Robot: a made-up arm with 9 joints.
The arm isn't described. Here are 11 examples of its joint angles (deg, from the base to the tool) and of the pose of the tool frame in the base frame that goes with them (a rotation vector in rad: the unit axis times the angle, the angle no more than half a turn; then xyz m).
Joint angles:
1: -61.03 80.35 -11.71 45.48 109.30 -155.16 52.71 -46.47 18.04
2: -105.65 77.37 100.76 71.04 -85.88 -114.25 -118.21 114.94 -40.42
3: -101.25 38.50 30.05 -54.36 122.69 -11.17 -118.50 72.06 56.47
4: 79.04 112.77 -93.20 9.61 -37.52 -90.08 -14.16 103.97 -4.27
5: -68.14 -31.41 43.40 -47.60 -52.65 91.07 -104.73 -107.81 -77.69
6: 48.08 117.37 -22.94 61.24 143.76 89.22 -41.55 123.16 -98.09
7: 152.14 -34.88 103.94 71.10 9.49 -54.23 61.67 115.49 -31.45
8: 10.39 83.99 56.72 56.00 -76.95 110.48 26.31 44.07 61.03
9: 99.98 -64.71 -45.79 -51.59 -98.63 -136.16 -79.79 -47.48 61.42
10: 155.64 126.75 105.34 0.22 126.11 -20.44 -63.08 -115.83 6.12
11: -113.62 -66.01 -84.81 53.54 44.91 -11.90 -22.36 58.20 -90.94
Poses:
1: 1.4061 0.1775 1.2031 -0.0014 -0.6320 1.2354
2: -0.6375 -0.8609 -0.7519 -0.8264 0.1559 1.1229
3: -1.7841 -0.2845 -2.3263 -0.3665 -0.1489 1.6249
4: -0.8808 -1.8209 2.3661 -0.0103 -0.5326 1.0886
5: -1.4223 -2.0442 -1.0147 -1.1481 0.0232 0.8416
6: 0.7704 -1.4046 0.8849 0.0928 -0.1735 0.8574
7: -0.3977 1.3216 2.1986 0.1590 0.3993 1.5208
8: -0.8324 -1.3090 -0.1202 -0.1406 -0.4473 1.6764
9: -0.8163 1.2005 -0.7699 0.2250 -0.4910 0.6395
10: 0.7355 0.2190 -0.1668 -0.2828 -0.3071 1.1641
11: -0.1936 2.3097 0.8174 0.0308 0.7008 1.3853
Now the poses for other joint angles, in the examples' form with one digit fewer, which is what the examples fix.
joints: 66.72 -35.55 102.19 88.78 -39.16 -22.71 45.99 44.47 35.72
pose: -0.882 -1.027 -2.216 0.377 -0.704 1.416
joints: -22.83 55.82 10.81 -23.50 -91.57 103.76 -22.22 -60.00 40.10
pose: -0.767 -0.564 -1.181 -0.863 -0.675 1.289
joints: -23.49 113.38 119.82 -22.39 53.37 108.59 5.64 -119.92 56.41
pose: -1.847 -0.429 1.590 0.073 -0.588 1.196
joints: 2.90 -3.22 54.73 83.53 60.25 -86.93 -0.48 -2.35 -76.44
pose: 2.324 0.650 1.123 -0.137 -0.929 1.596
